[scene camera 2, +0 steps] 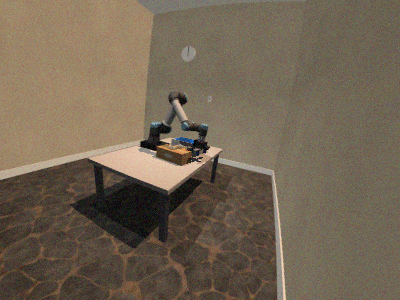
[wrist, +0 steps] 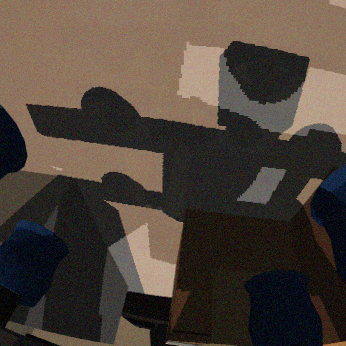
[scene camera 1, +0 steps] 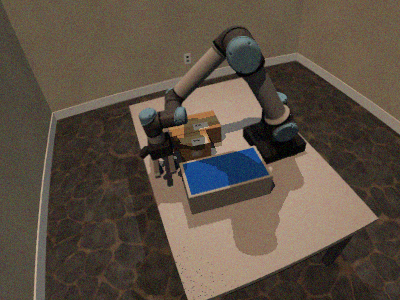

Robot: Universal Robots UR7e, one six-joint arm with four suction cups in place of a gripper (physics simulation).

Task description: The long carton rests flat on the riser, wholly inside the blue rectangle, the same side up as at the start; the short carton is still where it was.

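Seen in the pictures: hand, tool point: (scene camera 2: 198,152) (wrist: 157,229) (scene camera 1: 165,159); arm's base, link origin: (scene camera 2: 153,142).
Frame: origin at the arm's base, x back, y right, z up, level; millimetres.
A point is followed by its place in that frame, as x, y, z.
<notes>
The grey riser (scene camera 1: 230,195) {-325, -350, 7} (wrist: 75,280) {-416, -155, 8} stands on the table, and its top bears the blue rectangle (scene camera 1: 215,172) {-364, -256, 61} (scene camera 2: 185,140) {-294, -216, 60}, with no carton on it. The long carton (scene camera 1: 215,131) {-289, 59, 19} (scene camera 2: 170,154) {-442, 207, 11} rests on the table behind the riser. The short carton (scene camera 1: 189,149) {-445, -50, 29} sits between the long carton and the riser; a carton (wrist: 225,250) {-490, -14, -22}, apparently the short one, shows at the bottom right of the wrist view. My gripper (scene camera 1: 164,171) (scene camera 2: 199,151) {-566, -68, 11} is open, its suction off. It hangs beside the riser's left end, near the table's edge, holding nothing. The arm partly hides both cartons.
The table (scene camera 1: 310,215) {-12, -498, -60} (scene camera 2: 135,165) {-320, 497, -60} carries the arm's black base (scene camera 1: 275,145) {-19, -103, -5} to the right of the cartons. The table's left edge runs under the gripper, with the stone floor (scene camera 1: 100,220) beyond it. The arm arches above the cartons, and its shadow falls across the riser.
</notes>
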